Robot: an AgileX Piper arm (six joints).
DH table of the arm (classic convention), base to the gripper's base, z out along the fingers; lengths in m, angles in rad. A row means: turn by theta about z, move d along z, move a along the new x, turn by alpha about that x. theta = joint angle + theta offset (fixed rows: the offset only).
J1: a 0; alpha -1.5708; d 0.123; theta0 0
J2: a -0.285; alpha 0; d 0; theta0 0.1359
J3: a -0.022; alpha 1.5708; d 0; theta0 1.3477
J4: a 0; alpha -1.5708; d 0.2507; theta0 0
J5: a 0; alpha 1.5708; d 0; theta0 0
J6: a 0; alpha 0; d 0.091; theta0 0
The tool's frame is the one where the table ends.
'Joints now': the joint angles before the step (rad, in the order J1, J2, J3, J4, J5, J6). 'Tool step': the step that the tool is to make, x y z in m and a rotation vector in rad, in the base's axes. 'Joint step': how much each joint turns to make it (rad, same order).
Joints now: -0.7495 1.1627 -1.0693 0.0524 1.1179 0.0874
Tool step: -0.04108 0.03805 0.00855 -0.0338 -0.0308 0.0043
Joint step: 0.0000 -0.2104 0.0950 -0.0031 0.0700 -0.0011
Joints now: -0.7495 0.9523 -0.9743 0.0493 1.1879 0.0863
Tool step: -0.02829 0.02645 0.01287 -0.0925 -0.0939 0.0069
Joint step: 0.0007 -0.1674 0.0352 0.0001 0.0008 -0.0073
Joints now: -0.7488 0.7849 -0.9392 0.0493 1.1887 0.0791
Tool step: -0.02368 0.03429 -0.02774 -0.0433 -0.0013 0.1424
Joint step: 0.1499 -0.1872 0.1581 -0.0334 0.0011 -0.0011
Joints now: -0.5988 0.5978 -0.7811 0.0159 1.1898 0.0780
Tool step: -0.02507 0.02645 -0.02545 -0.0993 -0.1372 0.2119
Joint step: 0.2195 -0.2327 0.1538 -0.0239 -0.0886 -0.0007
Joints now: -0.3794 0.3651 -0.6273 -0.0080 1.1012 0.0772
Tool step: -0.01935 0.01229 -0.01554 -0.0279 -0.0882 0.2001
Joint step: 0.2012 -0.1553 0.0730 -0.0028 -0.0100 0.0000
